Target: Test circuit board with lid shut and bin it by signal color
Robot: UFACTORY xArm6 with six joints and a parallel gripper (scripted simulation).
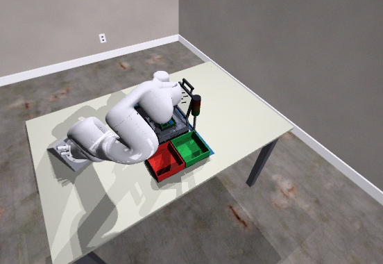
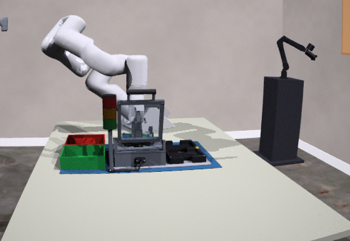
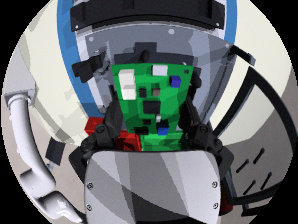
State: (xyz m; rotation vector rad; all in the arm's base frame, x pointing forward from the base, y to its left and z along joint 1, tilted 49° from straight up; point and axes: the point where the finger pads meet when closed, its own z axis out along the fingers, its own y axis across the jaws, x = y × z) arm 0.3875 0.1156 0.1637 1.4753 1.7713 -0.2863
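Now: hand right at the green circuit board. Also, from my hand: tester plate (10 mm ahead, 10 mm to the left, 20 mm below); then green bin (50 mm ahead, 200 mm to the right, 80 mm below); then clear lid (130 mm ahead, 90 mm above).
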